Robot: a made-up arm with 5 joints.
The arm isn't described. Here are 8 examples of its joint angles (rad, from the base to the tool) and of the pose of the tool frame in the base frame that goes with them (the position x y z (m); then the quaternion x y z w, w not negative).
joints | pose
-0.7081 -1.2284 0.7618 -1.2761 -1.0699 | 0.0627 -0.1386 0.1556 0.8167 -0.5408 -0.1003 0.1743
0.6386 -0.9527 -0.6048 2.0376 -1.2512 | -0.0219 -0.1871 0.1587 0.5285 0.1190 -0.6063 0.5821
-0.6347 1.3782 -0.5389 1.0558 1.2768 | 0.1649 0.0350 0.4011 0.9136 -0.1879 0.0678 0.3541
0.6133 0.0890 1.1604 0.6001 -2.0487 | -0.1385 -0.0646 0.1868 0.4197 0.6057 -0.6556 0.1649
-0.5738 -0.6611 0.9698 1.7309 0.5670 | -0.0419 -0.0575 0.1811 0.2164 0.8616 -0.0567 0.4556
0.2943 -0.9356 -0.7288 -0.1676 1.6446 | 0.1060 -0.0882 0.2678 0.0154 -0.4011 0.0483 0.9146
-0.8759 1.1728 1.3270 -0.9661 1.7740 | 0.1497 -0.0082 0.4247 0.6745 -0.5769 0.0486 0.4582
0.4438 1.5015 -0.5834 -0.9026 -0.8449 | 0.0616 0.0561 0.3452 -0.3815 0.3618 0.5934 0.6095
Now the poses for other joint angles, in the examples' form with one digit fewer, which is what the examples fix.
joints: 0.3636 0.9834 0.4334 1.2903 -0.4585
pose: -0.097 0.066 0.303 0.660 0.742 0.098 0.071
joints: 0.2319 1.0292 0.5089 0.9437 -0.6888
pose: -0.082 0.099 0.330 -0.746 -0.659 0.045 0.085
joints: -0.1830 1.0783 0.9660 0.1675 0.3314
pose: 0.055 0.118 0.386 0.944 0.159 0.285 0.049
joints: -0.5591 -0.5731 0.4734 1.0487 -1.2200
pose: -0.061 -0.017 0.144 0.632 0.060 -0.745 0.204
